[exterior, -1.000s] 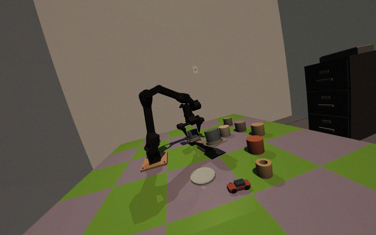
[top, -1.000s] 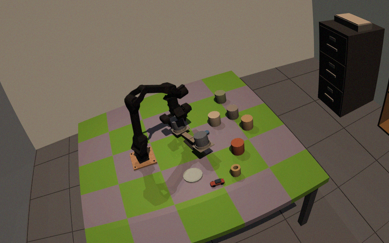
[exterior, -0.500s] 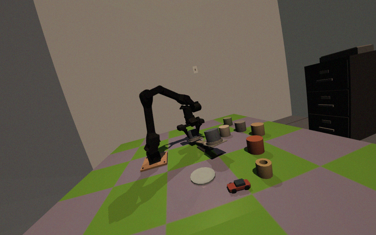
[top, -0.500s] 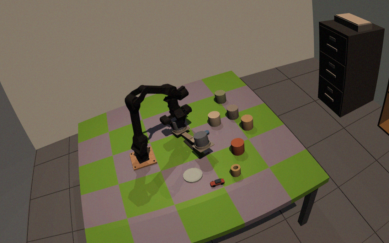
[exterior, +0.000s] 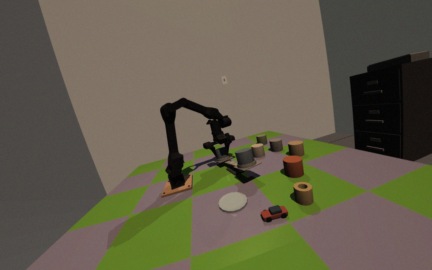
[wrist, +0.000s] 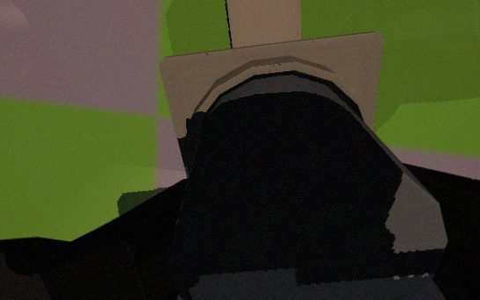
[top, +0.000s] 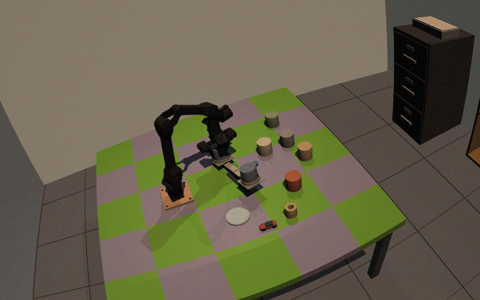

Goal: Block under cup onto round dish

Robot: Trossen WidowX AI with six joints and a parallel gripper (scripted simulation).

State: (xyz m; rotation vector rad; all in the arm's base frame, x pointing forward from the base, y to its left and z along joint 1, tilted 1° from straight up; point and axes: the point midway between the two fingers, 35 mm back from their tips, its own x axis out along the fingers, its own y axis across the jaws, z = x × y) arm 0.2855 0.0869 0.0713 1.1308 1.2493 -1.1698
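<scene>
The balance is 140 mm to the right of my gripper tip, 20 mm below it and 10 mm ahead of it. Round my gripper tip: blue disc 120 mm ahead, 110 mm to the right, 50 mm below; grey cup 280 mm to the right, 50 mm above, 20 mm ahead; pale green block 10 mm below.
</scene>
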